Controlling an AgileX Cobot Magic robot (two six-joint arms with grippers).
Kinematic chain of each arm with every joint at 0, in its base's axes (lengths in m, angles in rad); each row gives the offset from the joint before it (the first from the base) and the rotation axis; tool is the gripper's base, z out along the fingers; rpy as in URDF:
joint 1: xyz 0 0 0.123 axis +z
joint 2: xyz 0 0 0 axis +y
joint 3: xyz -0.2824 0 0.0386 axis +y
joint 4: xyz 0.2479 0 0.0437 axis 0.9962 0 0.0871
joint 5: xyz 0 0 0 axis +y
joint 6: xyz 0.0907 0 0.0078 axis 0.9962 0 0.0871
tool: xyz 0 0 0 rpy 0 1.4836 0
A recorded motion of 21 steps. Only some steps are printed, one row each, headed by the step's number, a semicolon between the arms.
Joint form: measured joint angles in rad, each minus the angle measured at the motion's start. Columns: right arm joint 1, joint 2, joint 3, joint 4, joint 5, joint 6; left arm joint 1, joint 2, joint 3, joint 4, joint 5, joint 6.
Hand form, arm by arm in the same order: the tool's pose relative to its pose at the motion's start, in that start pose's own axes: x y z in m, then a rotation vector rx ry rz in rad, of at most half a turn. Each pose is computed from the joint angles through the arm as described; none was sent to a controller.
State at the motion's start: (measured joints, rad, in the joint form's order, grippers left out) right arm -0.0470 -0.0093 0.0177 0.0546 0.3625 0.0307; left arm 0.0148 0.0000 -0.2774 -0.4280 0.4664 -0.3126
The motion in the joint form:
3: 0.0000 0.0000 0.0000 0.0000 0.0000 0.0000; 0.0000 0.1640 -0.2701 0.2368 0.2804 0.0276
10: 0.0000 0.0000 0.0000 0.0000 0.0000 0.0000; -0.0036 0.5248 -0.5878 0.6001 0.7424 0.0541
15: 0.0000 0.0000 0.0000 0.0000 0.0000 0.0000; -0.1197 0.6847 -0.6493 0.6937 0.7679 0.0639
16: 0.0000 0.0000 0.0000 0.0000 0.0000 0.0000; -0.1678 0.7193 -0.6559 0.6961 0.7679 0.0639
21: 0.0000 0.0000 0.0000 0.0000 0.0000 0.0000; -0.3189 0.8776 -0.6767 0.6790 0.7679 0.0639
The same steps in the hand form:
3: 0.0000 0.0000 0.0000 0.0000 0.0000 0.0000; -0.0410 -0.0297 -0.0091 -0.1560 0.1381 0.2405
10: 0.0000 0.0000 0.0000 0.0000 0.0000 0.0000; -0.0945 -0.0346 0.0125 -0.6134 0.5058 0.4680
15: 0.0000 0.0000 0.0000 0.0000 0.0000 0.0000; -0.1030 -0.0370 0.0470 -0.6304 0.6369 0.5875
16: 0.0000 0.0000 0.0000 0.0000 0.0000 0.0000; -0.0998 -0.0395 0.0564 -0.6018 0.6787 0.6142
21: 0.0000 0.0000 0.0000 0.0000 0.0000 0.0000; -0.0779 -0.0488 0.0963 -0.5177 0.8617 0.6911

